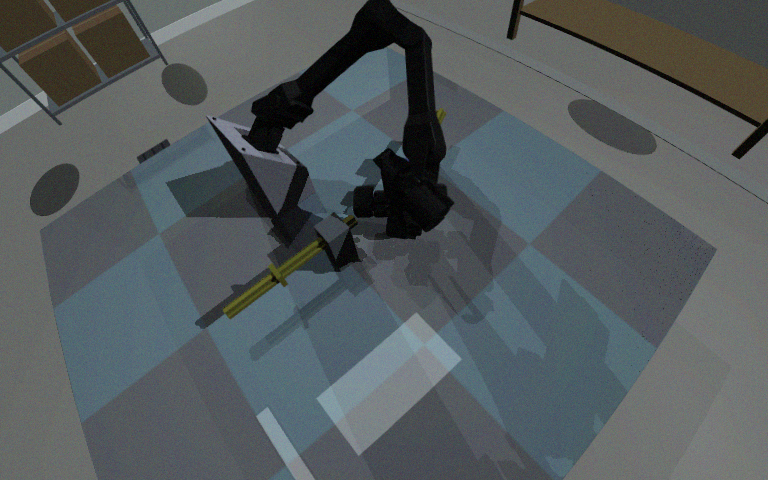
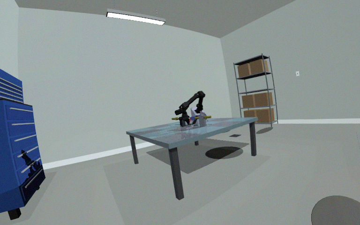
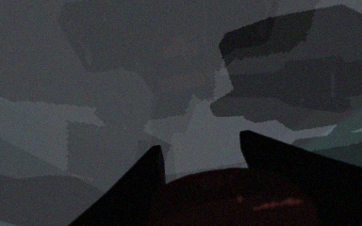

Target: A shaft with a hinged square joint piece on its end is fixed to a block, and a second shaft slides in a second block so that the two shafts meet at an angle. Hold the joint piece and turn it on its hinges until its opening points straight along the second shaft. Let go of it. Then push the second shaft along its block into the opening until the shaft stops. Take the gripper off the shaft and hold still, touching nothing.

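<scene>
My gripper tip is 5 cm below the dark red joint piece.
</scene>
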